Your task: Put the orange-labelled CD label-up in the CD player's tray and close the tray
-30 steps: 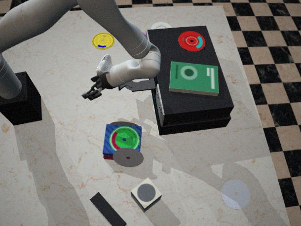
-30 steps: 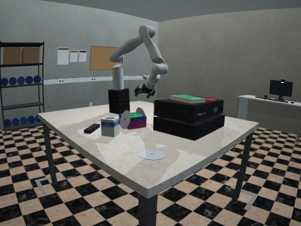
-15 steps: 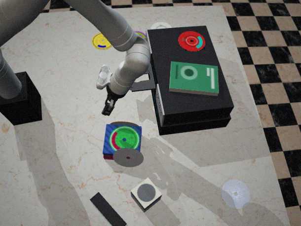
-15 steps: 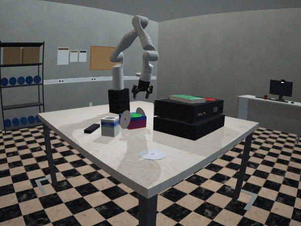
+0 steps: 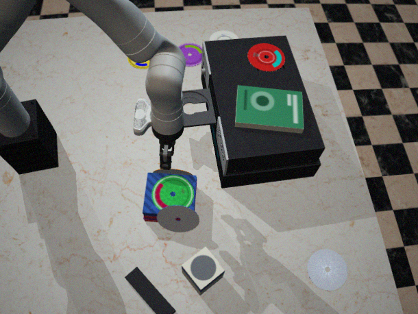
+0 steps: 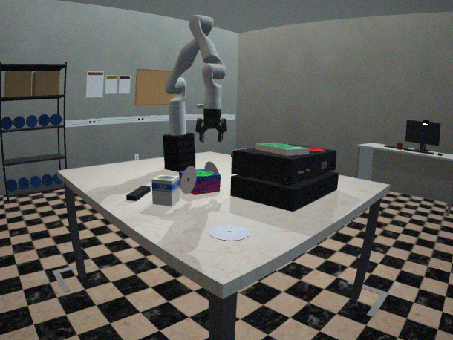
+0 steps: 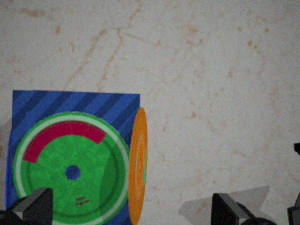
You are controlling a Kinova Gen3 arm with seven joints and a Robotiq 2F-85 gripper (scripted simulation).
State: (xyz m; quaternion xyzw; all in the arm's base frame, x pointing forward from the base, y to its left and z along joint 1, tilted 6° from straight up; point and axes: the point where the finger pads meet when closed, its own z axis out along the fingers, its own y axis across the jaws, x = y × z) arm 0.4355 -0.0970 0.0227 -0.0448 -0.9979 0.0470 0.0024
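My hand is 150 mm above the orange-labelled CD. Also, from my hand: black bar (60 mm behind, 330 mm to the right, 200 mm below); box (90 mm ahead, 280 mm to the right, 160 mm below).
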